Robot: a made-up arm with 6 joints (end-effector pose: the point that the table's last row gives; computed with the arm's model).
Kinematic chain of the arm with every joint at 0, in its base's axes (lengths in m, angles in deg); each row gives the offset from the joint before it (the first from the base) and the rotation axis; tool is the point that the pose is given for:
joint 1: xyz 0 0 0.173 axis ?
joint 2: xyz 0 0.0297 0 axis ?
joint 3: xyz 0 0 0.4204 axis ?
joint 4: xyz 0 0 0.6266 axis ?
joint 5: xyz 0 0 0 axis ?
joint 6: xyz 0 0 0.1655 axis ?
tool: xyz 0 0 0
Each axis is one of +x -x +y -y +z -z.
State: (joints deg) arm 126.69 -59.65 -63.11 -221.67 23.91 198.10
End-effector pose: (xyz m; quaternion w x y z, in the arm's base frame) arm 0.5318 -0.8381 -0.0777 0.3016 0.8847 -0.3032 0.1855
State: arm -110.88 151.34 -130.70 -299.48 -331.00 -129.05
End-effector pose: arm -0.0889 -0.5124 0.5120 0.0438 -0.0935 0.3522 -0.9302
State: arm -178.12 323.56 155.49 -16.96 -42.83 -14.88
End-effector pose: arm -0.4541 -0.0775 0.2421 0.1112 -0.5827 -0.2330 0.7706
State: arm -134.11 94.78 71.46 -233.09 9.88 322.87
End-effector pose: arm -0.3962 -0.4840 -0.6250 0.1839 0.9148 -0.3597 -0.0011
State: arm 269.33 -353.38 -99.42 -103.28 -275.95 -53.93
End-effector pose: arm -0.1236 0.5942 0.5214 0.1676 0.7290 -0.2920 -0.5961
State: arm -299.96 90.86 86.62 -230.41 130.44 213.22
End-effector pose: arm 0.1515 0.5167 -0.3485 0.2916 -0.2656 0.3079 0.8658
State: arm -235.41 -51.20 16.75 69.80 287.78 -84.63
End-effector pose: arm 0.5262 -0.5549 0.9640 0.2753 0.5899 0.3451 0.6761
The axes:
joint 1: +z
joint 2: +y
joint 3: +y
joint 4: +z
joint 5: +y
joint 6: +z

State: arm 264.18 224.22 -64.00 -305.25 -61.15 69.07
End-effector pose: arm -0.0907 -0.0155 -0.7647 0.5231 0.7263 -0.3376 -0.2913
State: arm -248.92 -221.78 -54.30 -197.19 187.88 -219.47
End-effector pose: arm -0.2885 0.6845 -0.1130 0.4311 0.7269 -0.2986 0.4433
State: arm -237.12 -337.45 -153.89 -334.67 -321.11 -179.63
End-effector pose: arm 0.1918 -0.4333 0.1328 0.6028 0.5303 0.5126 -0.3044
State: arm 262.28 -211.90 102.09 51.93 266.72 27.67
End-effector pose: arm -0.0560 0.3345 -0.4889 0.1013 -0.8116 -0.3482 0.4581
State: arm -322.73 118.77 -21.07 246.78 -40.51 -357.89
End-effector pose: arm 0.8043 0.7735 -0.1722 0.5553 -0.8232 0.0155 -0.1176
